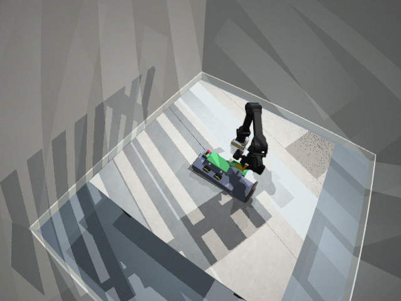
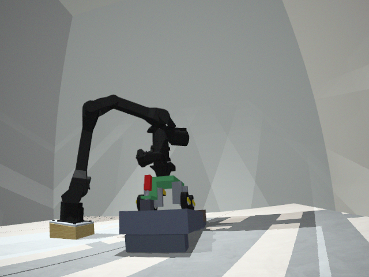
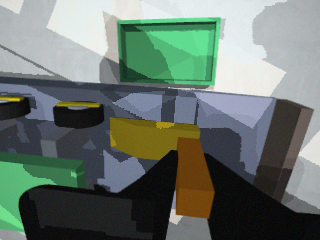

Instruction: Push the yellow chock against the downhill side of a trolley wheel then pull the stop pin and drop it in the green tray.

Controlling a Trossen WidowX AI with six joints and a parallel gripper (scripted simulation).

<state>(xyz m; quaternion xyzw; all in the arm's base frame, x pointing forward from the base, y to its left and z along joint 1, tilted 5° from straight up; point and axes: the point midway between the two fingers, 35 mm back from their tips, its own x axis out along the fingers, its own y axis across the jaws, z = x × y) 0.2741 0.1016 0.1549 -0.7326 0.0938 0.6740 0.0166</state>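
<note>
My gripper tip is now 250 mm to the left of the stop pin and 10 mm above it. From my gripper tip the other things lie so: green trolley (30 mm ahead, 160 mm to the right, 30 mm below); then brown stop plate (70 mm ahead, 100 mm to the left, 110 mm below); then yellow chock (20 mm to the right, 10 mm below).
</note>
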